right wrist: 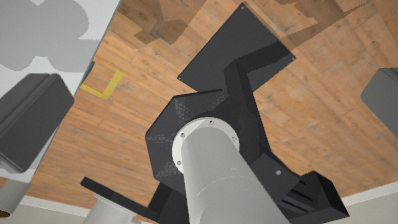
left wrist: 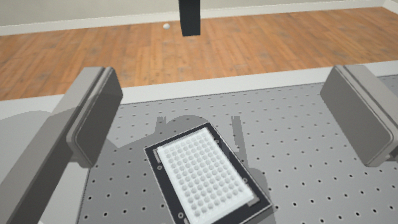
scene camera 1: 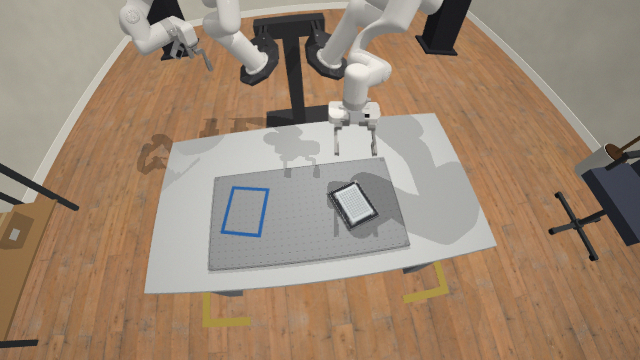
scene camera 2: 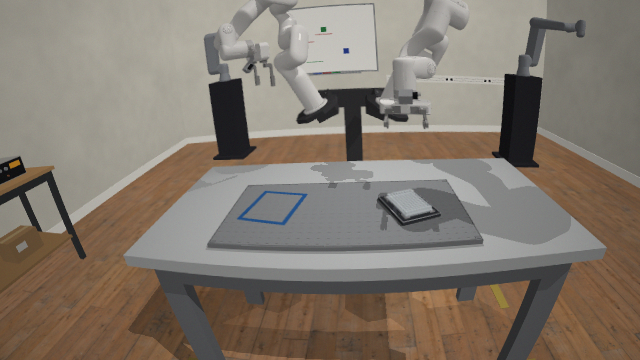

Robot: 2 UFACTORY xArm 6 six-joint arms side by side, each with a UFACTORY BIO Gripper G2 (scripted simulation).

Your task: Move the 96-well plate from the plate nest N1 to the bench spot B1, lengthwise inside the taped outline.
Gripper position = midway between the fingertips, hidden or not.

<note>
I see my right gripper (scene camera 1: 201, 63) and a white 96-well plate (scene camera 1: 350, 198).
The white 96-well plate also shows in scene camera 2 (scene camera 2: 407, 202). The right wrist view misses the white 96-well plate: it is out of frame.
</note>
